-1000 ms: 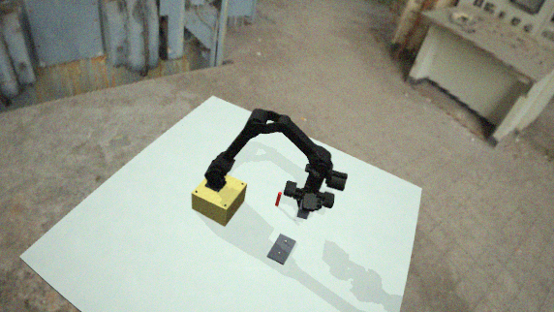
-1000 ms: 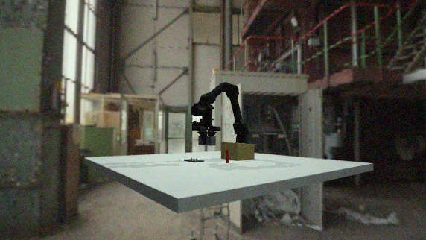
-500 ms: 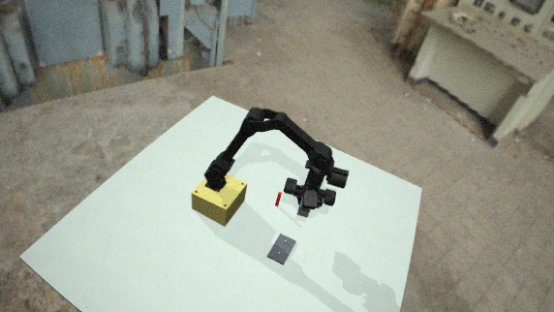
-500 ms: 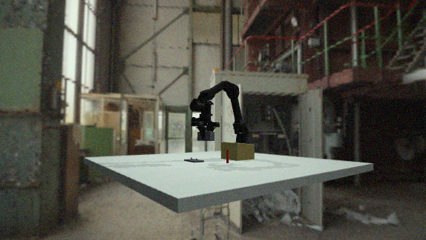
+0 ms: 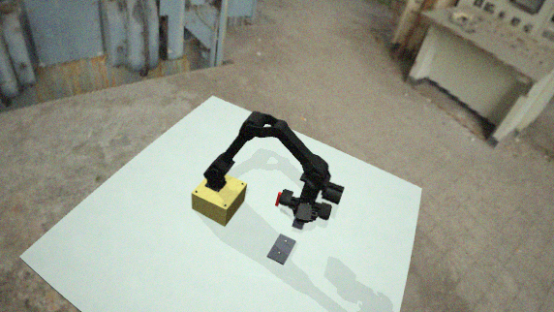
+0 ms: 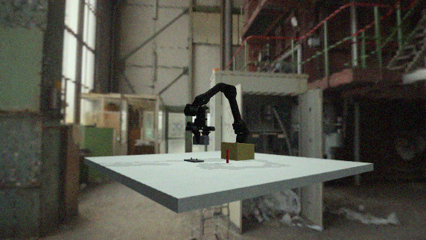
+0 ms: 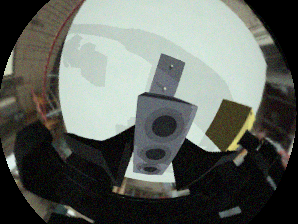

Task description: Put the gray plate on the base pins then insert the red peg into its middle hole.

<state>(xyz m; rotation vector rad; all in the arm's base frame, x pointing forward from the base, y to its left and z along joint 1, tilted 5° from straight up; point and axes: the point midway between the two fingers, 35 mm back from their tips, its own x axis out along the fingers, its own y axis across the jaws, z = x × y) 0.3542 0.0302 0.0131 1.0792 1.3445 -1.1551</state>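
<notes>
Right now my gripper tip is 10 cm above the gray base, 9 cm to the left of it and 1 cm past it. From my gripper tip the other things lie so: gray plate: 3 cm above; red peg: 12 cm behind, 10 cm to the left, 7 cm below.
</notes>
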